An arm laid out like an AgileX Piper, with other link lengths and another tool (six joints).
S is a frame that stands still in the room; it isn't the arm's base.
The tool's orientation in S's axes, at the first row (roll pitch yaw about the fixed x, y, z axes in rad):
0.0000 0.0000 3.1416
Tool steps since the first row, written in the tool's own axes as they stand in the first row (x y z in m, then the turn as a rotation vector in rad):
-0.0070 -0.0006 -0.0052 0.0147 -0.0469 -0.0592
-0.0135 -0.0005 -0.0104 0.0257 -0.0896 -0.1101
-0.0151 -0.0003 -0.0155 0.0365 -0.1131 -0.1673
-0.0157 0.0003 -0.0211 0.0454 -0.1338 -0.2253
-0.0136 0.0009 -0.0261 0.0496 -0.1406 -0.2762
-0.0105 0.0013 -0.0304 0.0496 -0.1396 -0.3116
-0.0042 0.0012 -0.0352 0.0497 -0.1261 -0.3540
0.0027 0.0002 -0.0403 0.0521 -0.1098 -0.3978
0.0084 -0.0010 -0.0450 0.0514 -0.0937 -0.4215
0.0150 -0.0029 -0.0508 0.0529 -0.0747 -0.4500
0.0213 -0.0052 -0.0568 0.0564 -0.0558 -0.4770
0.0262 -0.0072 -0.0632 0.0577 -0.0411 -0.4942
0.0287 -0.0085 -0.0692 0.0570 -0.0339 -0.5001
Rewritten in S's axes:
0.0070 0.0006 -0.0052 -0.0147 0.0469 -0.0592
0.0135 0.0005 -0.0104 -0.0257 0.0896 -0.1101
0.0151 0.0003 -0.0155 -0.0365 0.1131 -0.1673
0.0157 -0.0003 -0.0211 -0.0454 0.1338 -0.2253
0.0136 -0.0009 -0.0261 -0.0496 0.1406 -0.2762
0.0105 -0.0013 -0.0304 -0.0496 0.1396 -0.3116
0.0042 -0.0012 -0.0352 -0.0497 0.1261 -0.3540
-0.0027 -0.0002 -0.0403 -0.0521 0.1098 -0.3978
-0.0084 0.0010 -0.0450 -0.0514 0.0937 -0.4215
-0.0150 0.0029 -0.0508 -0.0529 0.0747 -0.4500
-0.0213 0.0052 -0.0568 -0.0564 0.0558 -0.4770
-0.0262 0.0072 -0.0632 -0.0577 0.0411 -0.4942
-0.0287 0.0085 -0.0692 -0.0570 0.0339 -0.5001

